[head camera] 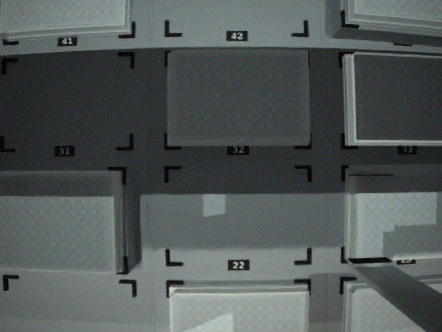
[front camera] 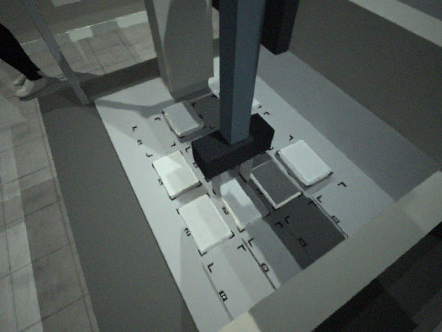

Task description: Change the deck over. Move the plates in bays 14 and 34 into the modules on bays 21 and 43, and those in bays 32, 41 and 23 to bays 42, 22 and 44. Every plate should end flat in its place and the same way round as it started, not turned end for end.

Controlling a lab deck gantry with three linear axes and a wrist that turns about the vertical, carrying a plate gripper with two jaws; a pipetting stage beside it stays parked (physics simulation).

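Frame: origin at the robot's base, x back, y left, z down, level; centimetres.
Where they show: gripper, fingertip midpoint: (head camera: 367, 217) (front camera: 230, 185); robot's base, origin of the base link: (front camera: 133, 128).
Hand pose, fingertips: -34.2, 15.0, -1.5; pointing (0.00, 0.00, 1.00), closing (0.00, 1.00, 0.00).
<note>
Each offset is from my fingertips to the top centre of the thing, as dx, dy, dz. "spot": to the spot under its first point.
The gripper (front camera: 230, 186) (head camera: 370, 218) is open and empty, its jaws over the bay-22 end of the plate in bay 23 {spot: -7.2, -0.4, +0.1} (front camera: 244, 207) (head camera: 407, 210), which lies flat. The plate in bay 32 {spot: +11.5, +10.5, +0.1} (head camera: 238, 97) lies flat; the gripper body hides it in the front view. The plate in bay 41 {spot: +27.2, +18.4, +0.1} (head camera: 65, 17) shows partly. Plates sit on the modules at bay 21 {spot: +26.5, -0.9, -1.8} (front camera: 182, 119) (head camera: 57, 230) and bay 43 {spot: -5.4, +20.7, -1.8} (front camera: 305, 162) (head camera: 400, 10). Bay 42 {spot: +11.4, +16.8, +1.5} (head camera: 237, 36) and bay 22 {spot: +11.4, -4.6, +1.5} (head camera: 238, 265) hold no plate. Bay 44 {spot: -21.4, +16.8, +0.1} (front camera: 335, 219), bay 34 {spot: -21.5, +6.1, +0.1} (front camera: 302, 242) and bay 14 {spot: -21.4, -15.2, +0.0} (front camera: 223, 295) hold none.
Other plates lie in bay 33 {spot: -6.2, +10.1, +0.1} (front camera: 275, 185) (head camera: 400, 95), bay 12 {spot: +10.3, -11.2, +0.1} (front camera: 175, 175) (head camera: 240, 307) and bay 13 {spot: -5.6, -10.7, +0.1} (front camera: 205, 222) (head camera: 357, 310). The pale pipetting stage (front camera: 185, 50) stands behind the plates. A frame bar (front camera: 345, 250) crosses the front.
</note>
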